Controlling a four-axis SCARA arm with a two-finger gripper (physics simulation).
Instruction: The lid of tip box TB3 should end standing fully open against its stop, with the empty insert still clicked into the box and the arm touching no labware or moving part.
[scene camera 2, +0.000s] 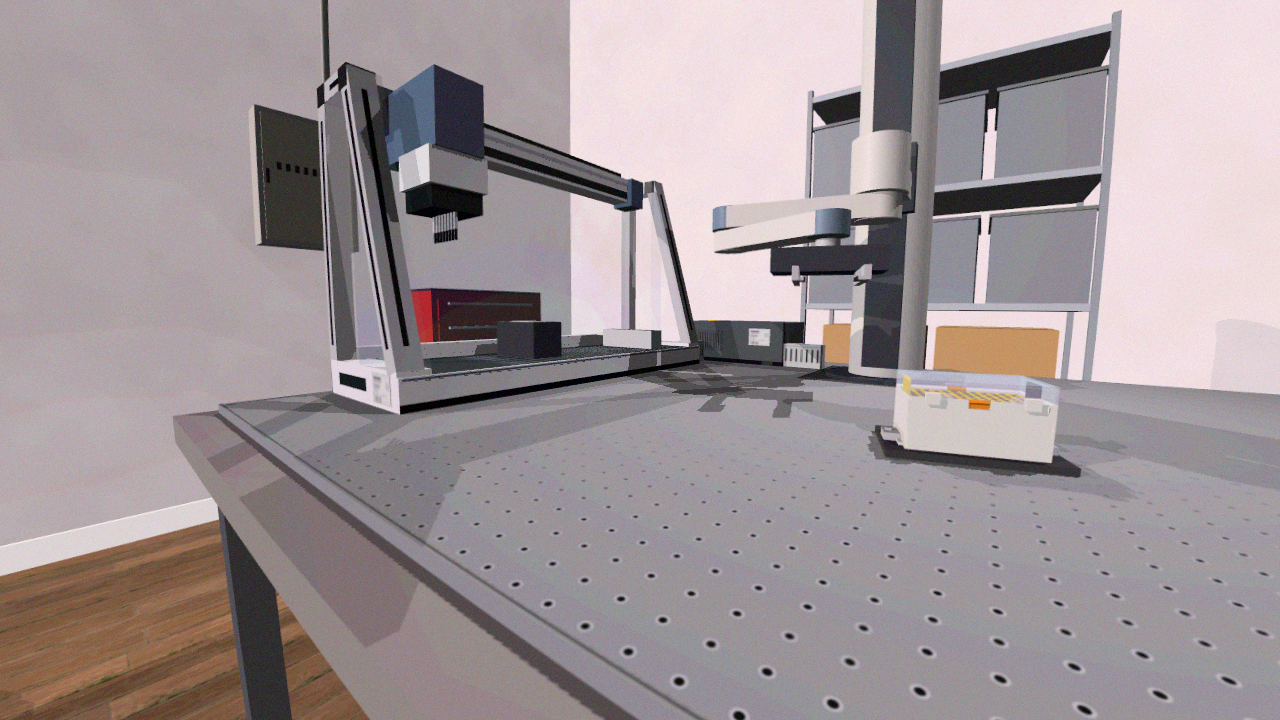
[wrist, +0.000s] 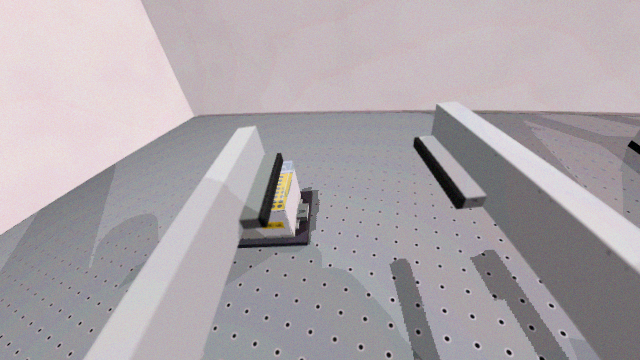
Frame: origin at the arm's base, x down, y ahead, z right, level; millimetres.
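Where they show: gripper, fingertip midpoint: (scene camera 2: 830, 272) (wrist: 345, 134); arm's base at its link origin: (scene camera 2: 883, 382).
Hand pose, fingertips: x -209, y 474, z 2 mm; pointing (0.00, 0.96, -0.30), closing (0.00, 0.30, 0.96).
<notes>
Each offset is from my fingertips to the top centre of the thing. "spot": to the spot under its first point. Level surfaces: height alone.
The white tip box {dx +119, dy +91, dz -166 mm} (scene camera 2: 975, 434) (wrist: 294, 202) stands upright on a black base plate (scene camera 2: 1068, 467) (wrist: 301, 240). Its clear lid {spot: dx +119, dy +141, dz -128 mm} (scene camera 2: 921, 379) (wrist: 288, 165) lies down over the box, with an orange tab {spot: dx +139, dy +131, dz -176 mm} (scene camera 2: 979, 404) at the front. The yellow insert {dx +122, dy +91, dz -166 mm} (scene camera 2: 998, 394) (wrist: 282, 187) sits in the top of the box under the lid; whether it is clicked in cannot be told. My gripper (scene camera 2: 828, 279) (wrist: 345, 134) is shut to its commanded stand, with a gap and nothing between the pads. It hangs high above the table, apart from the box; the left finger partly hides the box in the wrist view.
A gantry machine (scene camera 2: 554, 170) stands on the left of the table {dx +196 mm} (scene camera 2: 626, 483), with a dark block {spot: dx +112, dy +91, dz +530 mm} (scene camera 2: 528, 340) on its deck. A grey device {spot: dx +134, dy -508, dz +389 mm} (scene camera 2: 733, 340) and a small slotted white rack {spot: dx +139, dy -518, dz +199 mm} (scene camera 2: 802, 345) stand near the arm's column (scene camera 2: 913, 295). Shelving (scene camera 2: 1102, 179) stands behind.
</notes>
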